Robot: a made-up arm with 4 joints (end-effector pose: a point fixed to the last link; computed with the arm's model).
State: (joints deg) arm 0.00 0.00 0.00 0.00
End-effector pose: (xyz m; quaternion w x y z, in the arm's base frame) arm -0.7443 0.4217 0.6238 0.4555 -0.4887 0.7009 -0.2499
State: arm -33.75 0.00 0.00 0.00
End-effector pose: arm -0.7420 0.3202 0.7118 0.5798 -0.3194 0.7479 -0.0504
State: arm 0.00 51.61 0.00 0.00
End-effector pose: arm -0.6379 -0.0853 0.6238 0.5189 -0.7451 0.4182 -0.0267
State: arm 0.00 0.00 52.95 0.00
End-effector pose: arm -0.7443 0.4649 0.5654 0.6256 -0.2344 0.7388 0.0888
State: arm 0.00 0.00 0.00 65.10
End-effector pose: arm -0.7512 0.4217 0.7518 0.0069 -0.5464 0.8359 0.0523
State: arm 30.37 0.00 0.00 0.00
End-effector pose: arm -0.7509 0.4572 0.5081 0.3098 -0.6055 0.6068 -0.4114
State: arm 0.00 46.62 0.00 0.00
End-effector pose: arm -0.6677 -0.0430 0.6238 0.5172 -0.7262 0.4503 -0.0492
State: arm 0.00 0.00 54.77 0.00
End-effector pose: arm -0.7443 0.4672 0.5643 0.6293 -0.2244 0.7373 0.1005
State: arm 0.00 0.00 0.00 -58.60
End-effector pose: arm -0.6387 0.4217 0.5745 0.7402 -0.3039 0.3883 -0.4571
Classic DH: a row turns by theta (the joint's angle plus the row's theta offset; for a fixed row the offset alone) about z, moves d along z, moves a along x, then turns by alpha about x. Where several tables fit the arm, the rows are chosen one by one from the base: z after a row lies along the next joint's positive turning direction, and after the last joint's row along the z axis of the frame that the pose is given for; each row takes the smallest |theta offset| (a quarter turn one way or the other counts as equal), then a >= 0, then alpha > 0; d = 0 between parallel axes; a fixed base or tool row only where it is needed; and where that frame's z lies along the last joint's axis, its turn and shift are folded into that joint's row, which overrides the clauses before.
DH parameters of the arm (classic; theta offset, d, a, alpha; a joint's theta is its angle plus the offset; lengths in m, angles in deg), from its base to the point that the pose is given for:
base (fixed): 87.92 0.4489 0.1984 -86.1
joint 1: 0 0.1772 0.0736 86.1
joint 2: 2.08 0.177 0.2237 90
joint 3: 90 -0.4807 0.0553 90
joint 4: 27.53 -0.0751 -0.1063 -84.55
tool (fixed): 113.53 -0.054 0 0

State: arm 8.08 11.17 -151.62 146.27
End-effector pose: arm -0.6728 0.5612 0.4818 0.4194 -0.4005 -0.5382 0.6115
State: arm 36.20 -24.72 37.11 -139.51
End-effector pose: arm -0.4549 0.5714 0.4002 0.6943 0.1020 -0.2776 -0.6561
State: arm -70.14 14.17 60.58 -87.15
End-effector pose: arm -0.6224 0.2291 0.6718 0.5662 0.6613 0.4912 0.0295
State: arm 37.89 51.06 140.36 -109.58
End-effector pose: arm -0.6321 0.2405 0.6094 0.5062 0.2924 0.7745 -0.2417
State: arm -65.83 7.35 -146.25 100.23
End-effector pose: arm -0.7317 0.3315 0.8497 0.4781 0.1941 -0.7779 0.3586
